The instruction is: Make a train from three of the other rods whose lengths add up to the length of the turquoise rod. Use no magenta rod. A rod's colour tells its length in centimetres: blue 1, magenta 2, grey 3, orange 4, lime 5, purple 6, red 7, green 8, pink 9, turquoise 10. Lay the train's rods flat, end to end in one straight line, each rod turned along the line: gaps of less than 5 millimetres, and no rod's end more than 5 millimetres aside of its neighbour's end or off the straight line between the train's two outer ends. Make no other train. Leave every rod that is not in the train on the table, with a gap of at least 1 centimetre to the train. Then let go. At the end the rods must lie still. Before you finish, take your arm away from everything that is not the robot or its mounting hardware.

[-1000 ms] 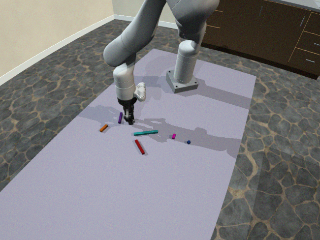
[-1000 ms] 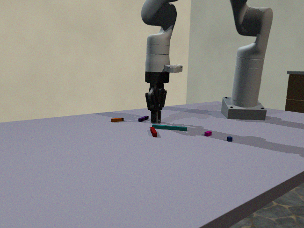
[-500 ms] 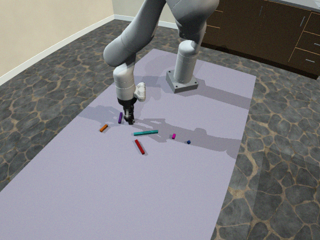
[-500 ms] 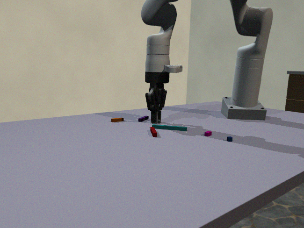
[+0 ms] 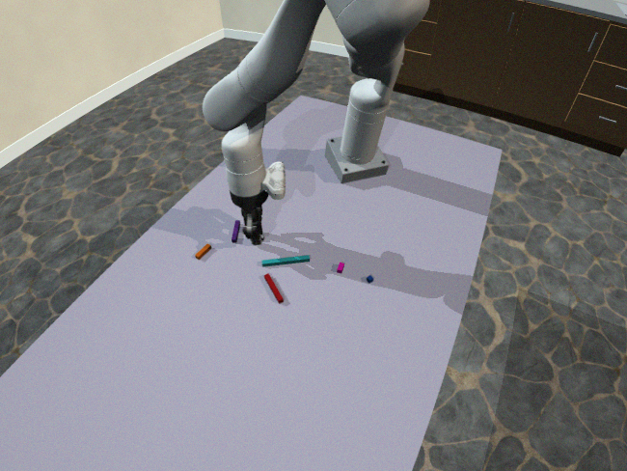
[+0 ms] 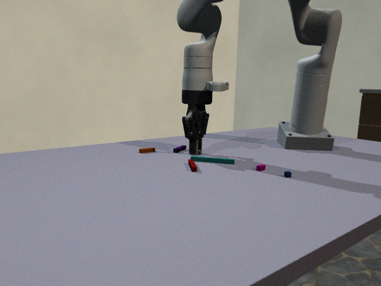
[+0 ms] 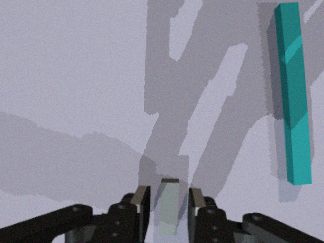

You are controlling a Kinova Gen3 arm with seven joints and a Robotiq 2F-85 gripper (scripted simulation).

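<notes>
Right now my hand is 10 mm above the grey rod. Round my hand: turquoise rod: 90 mm to the left, 30 mm ahead, 10 mm below; orange rod: 90 mm ahead, 80 mm to the right, 10 mm below; purple rod: 50 mm to the right, 10 mm below, 10 mm ahead.
</notes>
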